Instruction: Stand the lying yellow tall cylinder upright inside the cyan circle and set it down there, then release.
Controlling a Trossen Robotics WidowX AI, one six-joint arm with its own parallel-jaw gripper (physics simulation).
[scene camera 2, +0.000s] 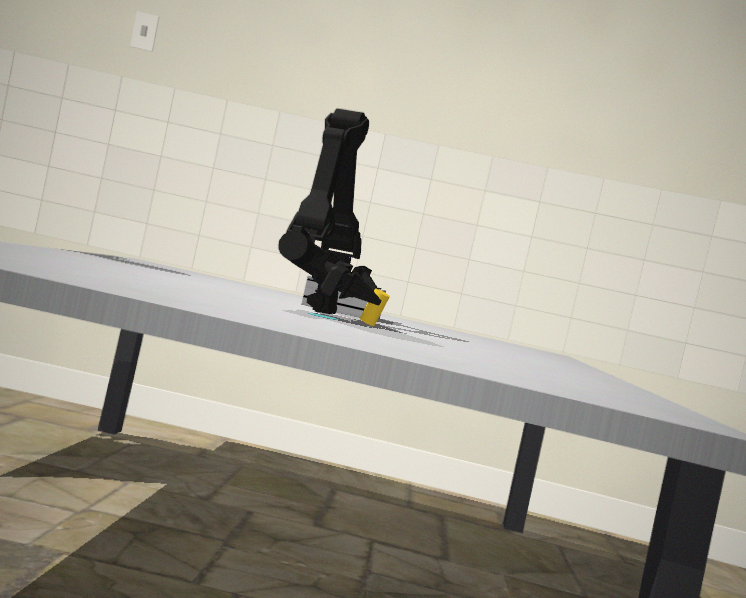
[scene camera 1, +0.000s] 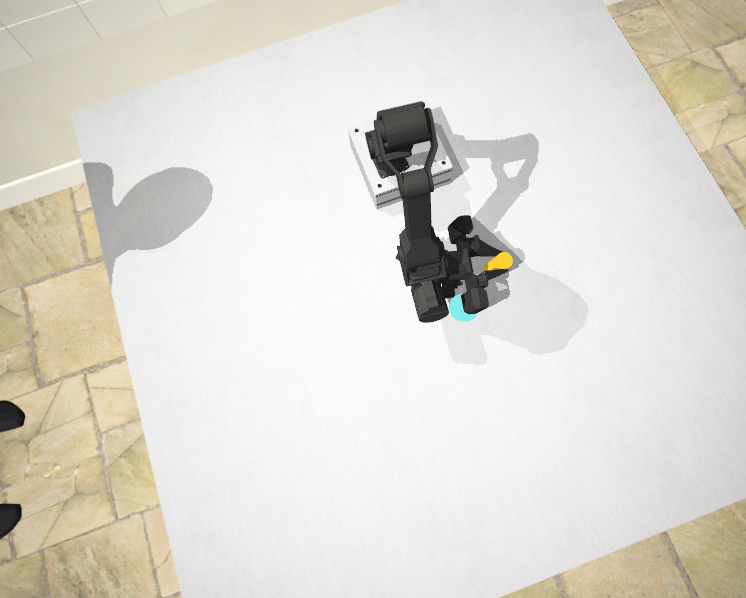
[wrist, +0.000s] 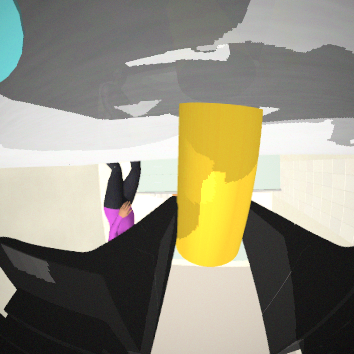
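Where they show: gripper, fingertip midpoint: point(scene camera 2: 382, 302) point(scene camera 1: 505, 262) point(wrist: 208, 204); arm's base, origin of the base link: point(scene camera 1: 389, 161).
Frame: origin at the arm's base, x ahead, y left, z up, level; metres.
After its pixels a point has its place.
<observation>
The yellow tall cylinder point(scene camera 1: 499, 261) @(y 0.114, x 0.293, z 0.003 m) point(scene camera 2: 375, 308) @(y 0.120, x 0.305, z -0.033 m) point(wrist: 217, 165) @(y 0.098, x 0.286, z -0.040 m) is near upright with a slight tilt, its lower end close to the table top. Whether it touches the table I cannot tell. My gripper point(scene camera 1: 503, 262) @(y 0.131, x 0.292, z -0.020 m) point(scene camera 2: 379, 299) @(y 0.131, x 0.292, z -0.020 m) point(wrist: 208, 204) @(y 0.131, x 0.292, z -0.020 m) is shut on the cylinder's upper part, with a finger on each side. The cyan circle point(scene camera 1: 458, 308) @(y 0.016, x 0.334, z -0.068 m) point(scene camera 2: 323, 316) @(y 0.028, x 0.347, z -0.068 m) point(wrist: 8, 42) lies flat on the table, apart from the cylinder, down and left of it in scene camera 1. A part of the gripper's body hides some of the circle there. The circle shows at the top left corner of the wrist view.
The white table point(scene camera 1: 280, 404) @(y -0.388, x 0.382, z -0.070 m) point(scene camera 2: 311, 350) @(y 0.075, x 0.852, z -0.083 m) carries the arm's base point(scene camera 1: 363, 156) @(y -0.047, x -0.033, z -0.001 m), which stands behind the gripper. Shadows of the arm fall around the cylinder and the circle. A person in purple point(wrist: 120, 222) shows beyond the table in the wrist view.
</observation>
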